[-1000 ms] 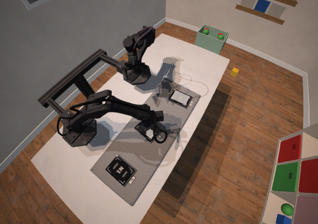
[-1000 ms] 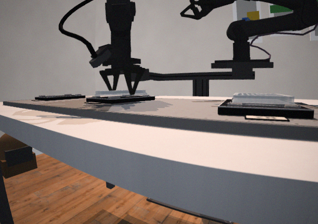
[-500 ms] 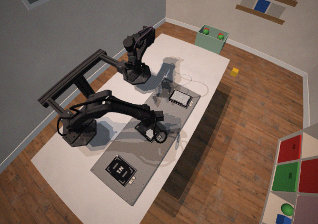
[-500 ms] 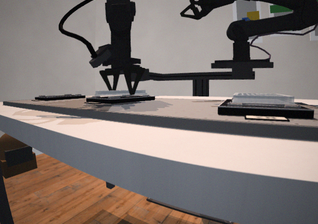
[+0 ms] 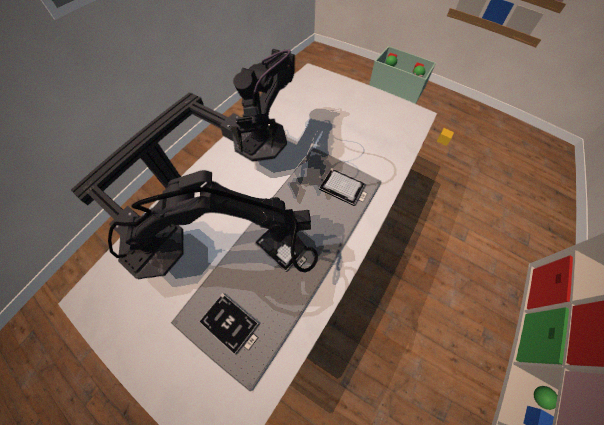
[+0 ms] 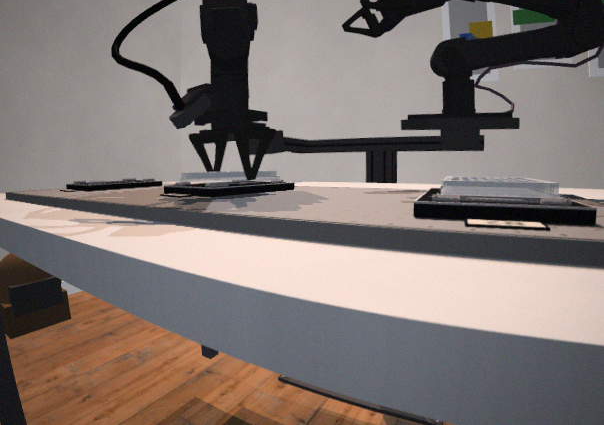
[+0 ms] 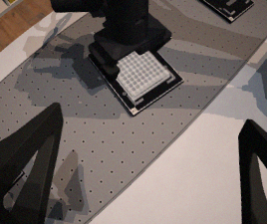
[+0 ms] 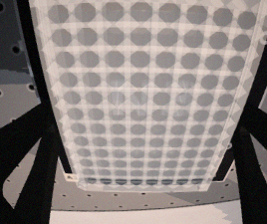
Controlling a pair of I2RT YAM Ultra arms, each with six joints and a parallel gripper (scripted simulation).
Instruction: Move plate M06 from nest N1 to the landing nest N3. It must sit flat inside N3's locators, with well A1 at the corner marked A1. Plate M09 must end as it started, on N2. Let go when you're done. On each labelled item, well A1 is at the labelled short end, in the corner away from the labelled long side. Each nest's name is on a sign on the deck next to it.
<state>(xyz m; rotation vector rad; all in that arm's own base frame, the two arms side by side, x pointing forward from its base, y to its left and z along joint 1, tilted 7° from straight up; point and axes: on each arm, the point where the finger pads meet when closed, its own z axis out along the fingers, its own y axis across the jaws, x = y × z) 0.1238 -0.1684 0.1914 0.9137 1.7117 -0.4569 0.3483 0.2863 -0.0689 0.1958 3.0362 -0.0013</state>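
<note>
My right gripper is now 20 mm above the N3 nest. Also, from my right hand: plate: 50 mm ahead, 350 mm to the left, 10 mm below.
</note>
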